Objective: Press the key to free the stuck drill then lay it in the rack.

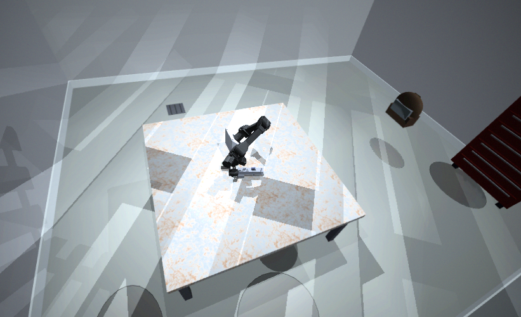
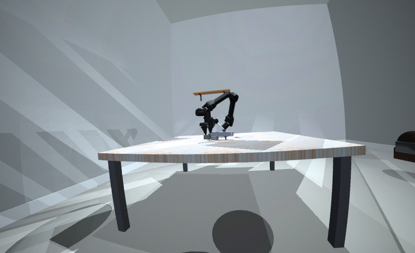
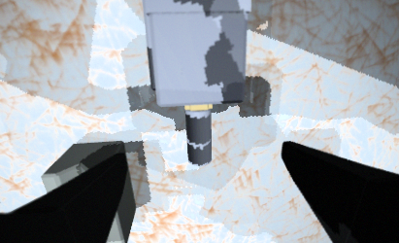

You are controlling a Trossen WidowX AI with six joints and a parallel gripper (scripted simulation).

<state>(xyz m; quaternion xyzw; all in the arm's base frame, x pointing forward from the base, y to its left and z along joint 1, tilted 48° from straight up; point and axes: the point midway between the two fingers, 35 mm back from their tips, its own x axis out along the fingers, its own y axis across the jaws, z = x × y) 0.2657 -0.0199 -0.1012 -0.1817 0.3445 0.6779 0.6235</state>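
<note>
My gripper tip is 6 cm to the right of the drill and 1 cm short of it. The rest, counted from my gripper tip: rack 9 cm behind, 3 cm to the right, 3 cm below; then dark key 14 cm to the left, 2 cm ahead.
</note>
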